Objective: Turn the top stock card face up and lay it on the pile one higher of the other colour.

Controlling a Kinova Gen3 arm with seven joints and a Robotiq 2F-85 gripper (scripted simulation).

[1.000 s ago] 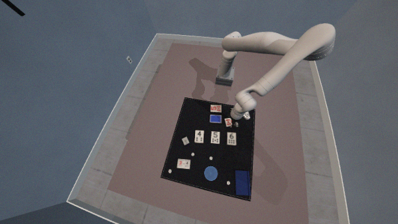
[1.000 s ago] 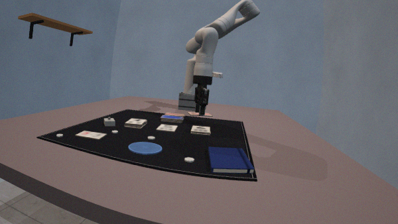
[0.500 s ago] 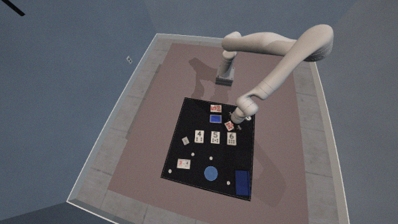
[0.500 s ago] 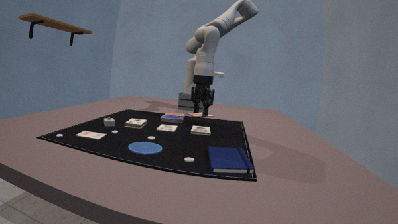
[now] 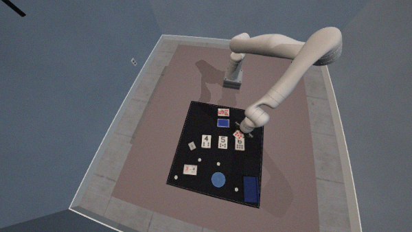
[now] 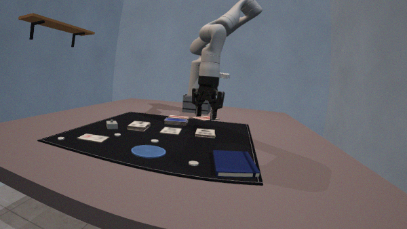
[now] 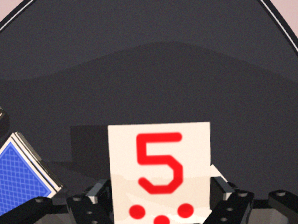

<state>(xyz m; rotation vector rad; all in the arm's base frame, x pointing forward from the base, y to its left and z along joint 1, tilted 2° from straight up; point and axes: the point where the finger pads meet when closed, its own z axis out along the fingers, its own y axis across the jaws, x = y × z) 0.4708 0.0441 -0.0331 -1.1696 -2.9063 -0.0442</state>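
Now: hand 80 mm short of the black mat, 140 mm to the left of it and 70 mm above it. Round my hand: blue disc 300 mm ahead, 150 mm to the right, 60 mm below; grey block 90 mm ahead, 340 mm to the right, 40 mm below; blue book 350 mm ahead, 60 mm to the left, 50 mm below.
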